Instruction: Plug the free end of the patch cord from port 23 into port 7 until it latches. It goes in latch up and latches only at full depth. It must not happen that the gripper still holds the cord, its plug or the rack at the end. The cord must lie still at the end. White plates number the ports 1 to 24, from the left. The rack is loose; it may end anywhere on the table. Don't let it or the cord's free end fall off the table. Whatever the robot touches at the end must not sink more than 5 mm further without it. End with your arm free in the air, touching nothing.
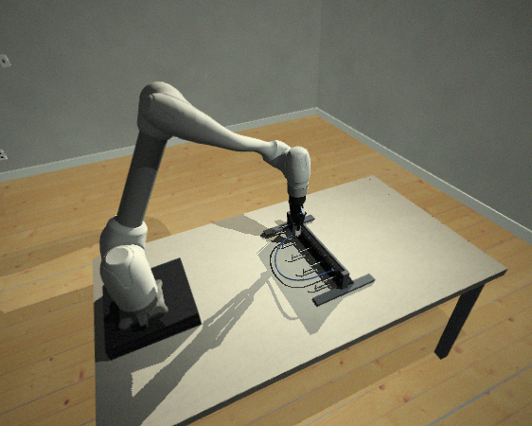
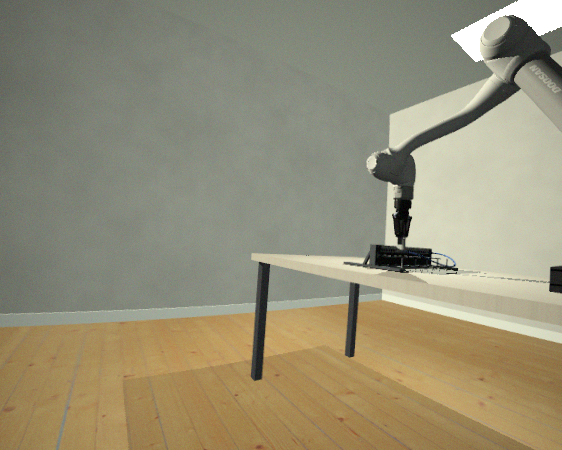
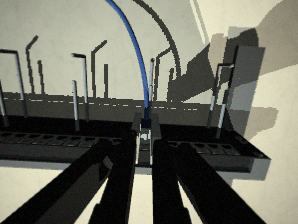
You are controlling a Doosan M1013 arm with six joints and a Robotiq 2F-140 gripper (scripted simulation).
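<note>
My hand is 1 cm short of the cord plug and 3 cm above it.
</note>
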